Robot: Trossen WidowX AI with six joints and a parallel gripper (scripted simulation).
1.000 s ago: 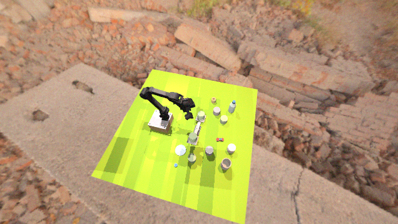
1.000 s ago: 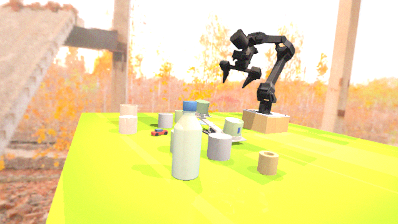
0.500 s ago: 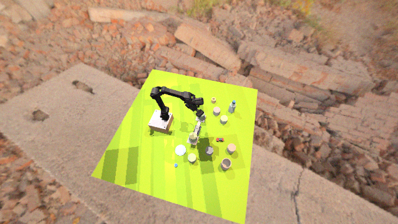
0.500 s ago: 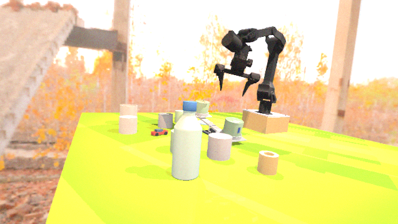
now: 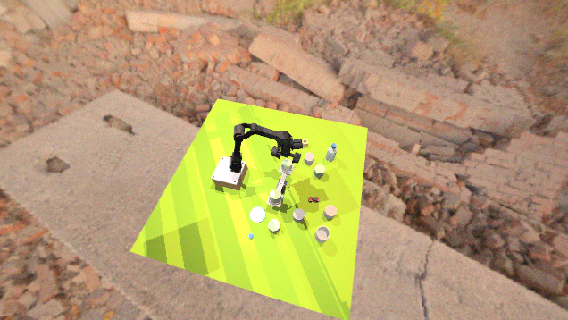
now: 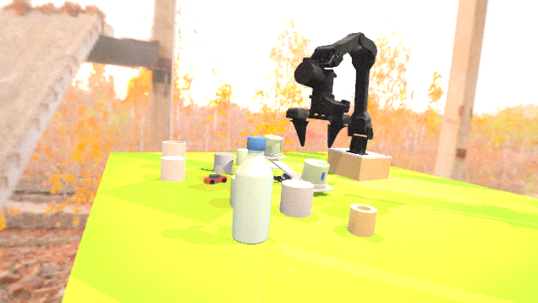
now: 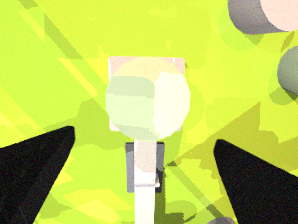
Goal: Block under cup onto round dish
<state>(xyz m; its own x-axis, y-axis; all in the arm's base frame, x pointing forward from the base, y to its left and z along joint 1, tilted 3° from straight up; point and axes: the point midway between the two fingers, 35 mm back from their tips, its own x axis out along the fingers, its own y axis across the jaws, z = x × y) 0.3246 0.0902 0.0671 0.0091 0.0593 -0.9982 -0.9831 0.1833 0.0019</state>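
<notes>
Now: the pale grey-green block 9 cm below my gripper tip. Round my gripper tip: balance beam: 13 cm to the right, 9 cm below, 1 cm behind; then small red toy car: 22 cm ahead, 19 cm to the right, 12 cm below; then pale blue round dish: 35 cm to the right, 13 cm below, 12 cm behind.
</notes>
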